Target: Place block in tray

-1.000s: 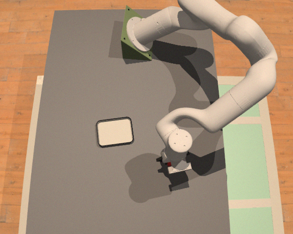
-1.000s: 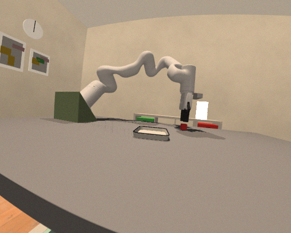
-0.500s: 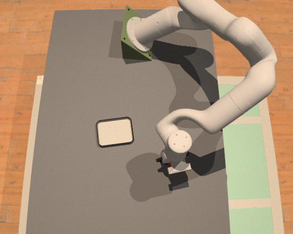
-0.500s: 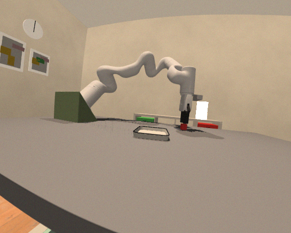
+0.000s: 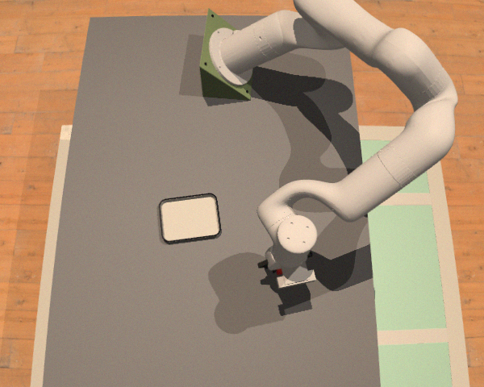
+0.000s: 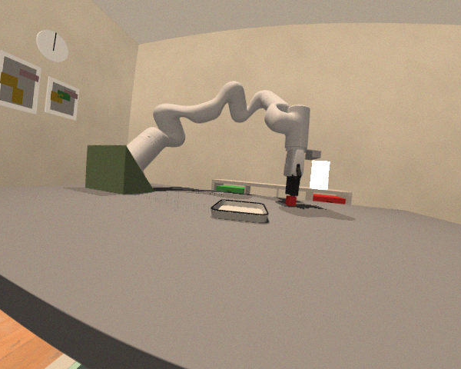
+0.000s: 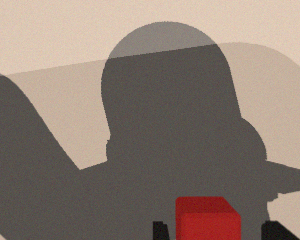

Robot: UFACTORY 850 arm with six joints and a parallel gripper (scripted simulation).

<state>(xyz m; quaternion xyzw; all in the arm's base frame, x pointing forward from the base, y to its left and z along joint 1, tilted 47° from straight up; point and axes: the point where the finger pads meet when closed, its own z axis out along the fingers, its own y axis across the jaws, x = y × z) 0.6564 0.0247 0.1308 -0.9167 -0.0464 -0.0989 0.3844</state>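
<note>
Right now my hand is 4 cm above the red block. From my hand the other things lie so: white tray 16 cm behind, 25 cm to the right, 5 cm below.
</note>
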